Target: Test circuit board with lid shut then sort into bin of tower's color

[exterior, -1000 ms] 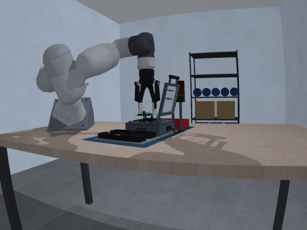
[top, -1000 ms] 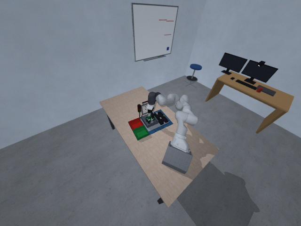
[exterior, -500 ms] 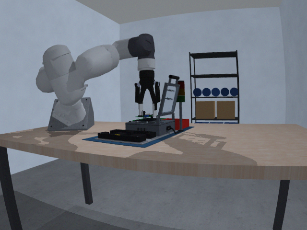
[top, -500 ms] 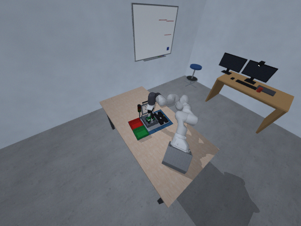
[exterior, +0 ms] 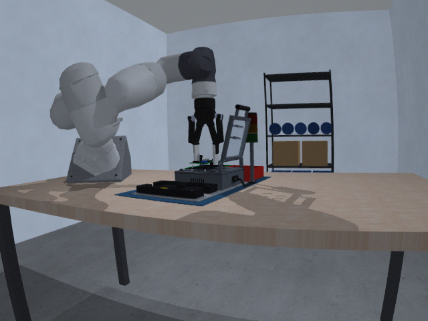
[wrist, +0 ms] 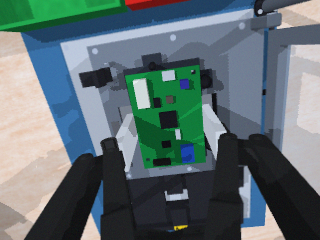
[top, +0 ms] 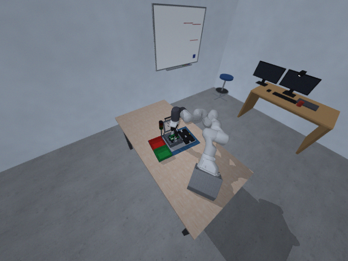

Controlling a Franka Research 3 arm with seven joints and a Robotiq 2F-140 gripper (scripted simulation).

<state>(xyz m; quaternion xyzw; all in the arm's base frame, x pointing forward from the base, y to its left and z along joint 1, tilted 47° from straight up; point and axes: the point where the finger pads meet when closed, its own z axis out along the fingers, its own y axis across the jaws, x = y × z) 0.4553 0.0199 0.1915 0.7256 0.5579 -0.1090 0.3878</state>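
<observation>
Now: the green circuit board 2 cm below my hand. Round my hand: tester plate: 4 cm below, 1 cm ahead; tester lid: 12 cm ahead, 7 cm above, 4 cm to the right; black latch hook: 8 cm to the left, 4 cm behind, 2 cm below.
</observation>
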